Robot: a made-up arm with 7 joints. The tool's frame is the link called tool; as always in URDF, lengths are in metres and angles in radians.
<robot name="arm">
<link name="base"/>
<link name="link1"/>
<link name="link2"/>
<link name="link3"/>
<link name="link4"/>
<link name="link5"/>
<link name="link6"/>
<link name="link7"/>
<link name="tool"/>
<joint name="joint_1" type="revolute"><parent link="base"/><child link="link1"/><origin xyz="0.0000 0.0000 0.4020"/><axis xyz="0 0 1"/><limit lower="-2.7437" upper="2.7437" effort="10" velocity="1.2"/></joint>
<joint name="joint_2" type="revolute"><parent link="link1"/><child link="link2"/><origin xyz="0.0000 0.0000 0.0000"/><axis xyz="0 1 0"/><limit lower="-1.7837" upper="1.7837" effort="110" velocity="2.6"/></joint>
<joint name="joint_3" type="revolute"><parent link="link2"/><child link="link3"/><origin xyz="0.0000 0.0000 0.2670"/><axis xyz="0 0 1"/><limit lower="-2.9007" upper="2.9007" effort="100" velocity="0.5"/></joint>
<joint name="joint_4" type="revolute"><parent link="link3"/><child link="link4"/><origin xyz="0.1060 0.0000 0.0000"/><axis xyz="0 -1 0"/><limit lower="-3.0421" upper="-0.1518" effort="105" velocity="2.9"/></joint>
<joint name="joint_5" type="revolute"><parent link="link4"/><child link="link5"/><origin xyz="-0.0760 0.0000 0.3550"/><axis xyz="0 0 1"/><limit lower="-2.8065" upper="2.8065" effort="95" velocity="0.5"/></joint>
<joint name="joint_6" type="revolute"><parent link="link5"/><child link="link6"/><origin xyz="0.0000 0.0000 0.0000"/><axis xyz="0 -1 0"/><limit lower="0.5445" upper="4.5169" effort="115" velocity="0.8"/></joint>
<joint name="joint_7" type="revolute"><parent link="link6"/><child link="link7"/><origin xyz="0.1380 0.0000 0.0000"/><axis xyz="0 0 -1"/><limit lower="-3.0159" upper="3.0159" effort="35" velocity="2"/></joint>
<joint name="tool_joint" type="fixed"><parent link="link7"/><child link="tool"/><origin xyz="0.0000 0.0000 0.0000" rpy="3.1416 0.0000 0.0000"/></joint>
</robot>
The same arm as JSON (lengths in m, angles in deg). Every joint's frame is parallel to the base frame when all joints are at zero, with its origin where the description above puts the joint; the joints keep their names.
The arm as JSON. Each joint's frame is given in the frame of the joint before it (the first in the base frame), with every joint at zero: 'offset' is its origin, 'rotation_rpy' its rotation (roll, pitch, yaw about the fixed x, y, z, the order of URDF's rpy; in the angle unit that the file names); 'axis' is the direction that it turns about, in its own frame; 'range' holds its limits. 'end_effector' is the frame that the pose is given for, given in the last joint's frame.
{"length_unit": "m", "angle_unit": "deg", "chain": [
  {"id": "joint_1", "offset": [0.0, 0.0, 0.402], "rotation_rpy": [0.0, 0.0, 0.0], "axis": [0.0, 0.0, 1.0], "range": [-157.2, 157.2]},
  {"id": "joint_2", "offset": [0.0, 0.0, 0.0], "rotation_rpy": [0.0, 0.0, 0.0], "axis": [0.0, 1.0, 0.0], "range": [-102.2, 102.2]},
  {"id": "joint_3", "offset": [0.0, 0.0, 0.267], "rotation_rpy": [0.0, 0.0, 0.0], "axis": [0.0, 0.0, 1.0], "range": [-166.2, 166.2]},
  {"id": "joint_4", "offset": [0.106, 0.0, 0.0], "rotation_rpy": [0.0, 0.0, 0.0], "axis": [0.0, -1.0, 0.0], "range": [-174.3, -8.7]},
  {"id": "joint_5", "offset": [-0.076, 0.0, 0.355], "rotation_rpy": [0.0, 0.0, 0.0], "axis": [0.0, 0.0, 1.0], "range": [-160.8, 160.8]},
  {"id": "joint_6", "offset": [0.0, 0.0, 0.0], "rotation_rpy": [0.0, 0.0, 0.0], "axis": [0.0, -1.0, 0.0], "range": [31.2, 258.8]},
  {"id": "joint_7", "offset": [0.138, 0.0, 0.0], "rotation_rpy": [0.0, 0.0, 0.0], "axis": [0.0, 0.0, -1.0], "range": [-172.8, 172.8]}
], "end_effector": {"offset": [0.0, 0.0, 0.0], "rotation_rpy": [-180.0, 0.0, 0.0]}}

